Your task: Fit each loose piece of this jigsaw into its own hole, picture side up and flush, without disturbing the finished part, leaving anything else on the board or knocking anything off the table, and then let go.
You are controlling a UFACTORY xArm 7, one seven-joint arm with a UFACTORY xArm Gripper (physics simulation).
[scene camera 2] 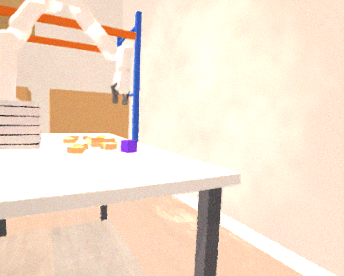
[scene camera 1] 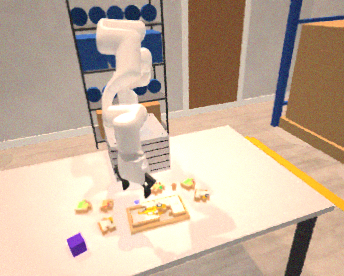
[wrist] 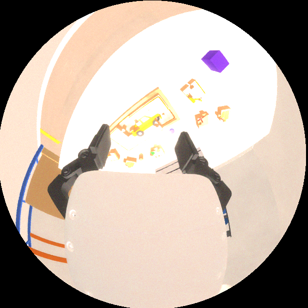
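The framed jigsaw board (scene camera 1: 160, 225) (wrist: 170, 106) lies on the table, with a yellow car picture (scene camera 1: 155, 209) (wrist: 146, 125) in its finished part. On one side lie a piece with some yellow (scene camera 1: 106, 225) (wrist: 193, 91), a reddish-marked piece (scene camera 1: 106, 205) (wrist: 202, 119) and a green-topped piece (scene camera 1: 83, 206) (wrist: 223, 114). Behind the board lie a green-marked piece (scene camera 1: 158, 187) (wrist: 157, 151), another green-topped piece (scene camera 1: 188, 183) (wrist: 130, 161) and a piece with a dark mark (scene camera 1: 201, 194) (wrist: 114, 154). My gripper (scene camera 1: 136, 188) (scene camera 2: 120, 101) (wrist: 144, 136) is open and empty, high above the table.
A purple cube (scene camera 1: 77, 244) (scene camera 2: 129, 146) (wrist: 215, 61) stands near the yellow-marked piece. A small orange block (scene camera 1: 174, 186) (wrist: 141, 157) lies between the pieces behind the board. A small violet spot (scene camera 1: 136, 202) (wrist: 172, 130) shows beside the board. The slatted robot base (scene camera 1: 157, 150) (scene camera 2: 20, 125) stands behind.
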